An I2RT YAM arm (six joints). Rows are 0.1 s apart.
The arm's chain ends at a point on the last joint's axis. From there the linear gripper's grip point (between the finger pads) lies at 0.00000 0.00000 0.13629 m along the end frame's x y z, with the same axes.
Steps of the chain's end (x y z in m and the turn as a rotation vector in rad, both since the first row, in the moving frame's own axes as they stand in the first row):
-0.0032 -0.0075 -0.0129 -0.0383 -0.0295 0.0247
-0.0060 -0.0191 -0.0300 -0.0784 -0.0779 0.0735
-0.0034 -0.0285 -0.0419 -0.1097 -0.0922 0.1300
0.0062 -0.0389 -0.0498 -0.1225 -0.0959 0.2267
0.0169 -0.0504 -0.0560 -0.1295 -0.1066 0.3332
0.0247 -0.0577 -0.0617 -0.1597 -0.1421 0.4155
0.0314 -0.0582 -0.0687 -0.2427 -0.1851 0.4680
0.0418 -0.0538 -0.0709 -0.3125 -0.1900 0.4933
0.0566 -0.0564 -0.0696 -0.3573 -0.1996 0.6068
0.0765 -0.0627 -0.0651 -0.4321 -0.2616 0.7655
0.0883 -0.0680 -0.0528 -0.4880 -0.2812 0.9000
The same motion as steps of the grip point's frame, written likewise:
-0.0073 -0.0023 -0.0131 -0.0383 -0.0295 0.0247
-0.0170 -0.0088 -0.0308 -0.0784 -0.0779 0.0735
-0.0169 -0.0145 -0.0433 -0.1097 -0.0922 0.1300
-0.0086 -0.0239 -0.0514 -0.1225 -0.0959 0.2267
-0.0002 -0.0355 -0.0579 -0.1295 -0.1066 0.3332
0.0016 -0.0407 -0.0648 -0.1597 -0.1421 0.4155
-0.0001 -0.0326 -0.0749 -0.2427 -0.1851 0.4680
0.0073 -0.0200 -0.0797 -0.3125 -0.1900 0.4933
0.0176 -0.0198 -0.0805 -0.3573 -0.1996 0.6068
0.0246 -0.0244 -0.0813 -0.4321 -0.2616 0.7655
0.0296 -0.0290 -0.0725 -0.4880 -0.2812 0.9000

